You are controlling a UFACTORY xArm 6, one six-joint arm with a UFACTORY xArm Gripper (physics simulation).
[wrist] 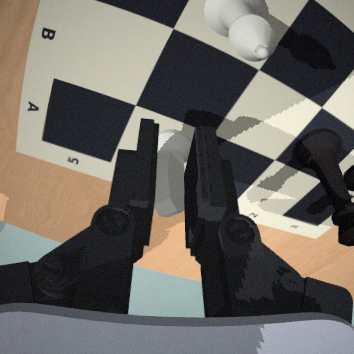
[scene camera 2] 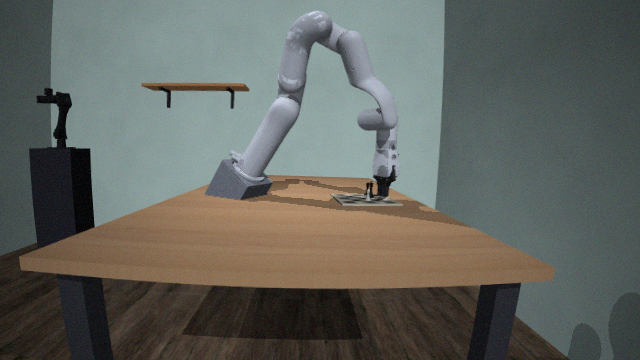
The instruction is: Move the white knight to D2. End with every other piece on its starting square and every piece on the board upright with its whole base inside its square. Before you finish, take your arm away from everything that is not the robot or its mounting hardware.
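Places are measured from the arm's base along level axes (x down, y back, z left), in centimetres.
Where they show: gripper, fingertip midpoint: [wrist: 172,148] [scene camera 2: 382,196]; arm's base at its link origin: [scene camera 2: 248,171].
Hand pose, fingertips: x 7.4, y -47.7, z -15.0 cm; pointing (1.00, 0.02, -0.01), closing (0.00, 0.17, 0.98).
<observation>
Each offset is from my fingertips to the top centre of the thing. "pt": to the spot under its first point.
The white knight {dz +0.3, dx -2.4, dy -1.3 cm} [wrist: 170,185] is upright on A4, between the fingers in the wrist view; its base is partly hidden. My gripper [wrist: 172,148] [scene camera 2: 383,194] is shut on the knight, low over the right part of the chessboard {dz +4.5, dx +1.6, dy +5.5 cm} [wrist: 28,135] [scene camera 2: 370,204]. In the scene view the fingers hide most of the knight. D2 does not show clearly in either view.
A white piece with a small round tip {dz +0.4, dx -2.8, dy +5.8 cm} [wrist: 250,35] [scene camera 2: 368,195] stands on C4. A dark piece {pt dz +7.0, dx +0.0, dy +1.7 cm} [wrist: 325,160] stands near B2, with part of another dark piece at the right edge. A wall shelf [scene camera 2: 195,87] is behind the arm.
</observation>
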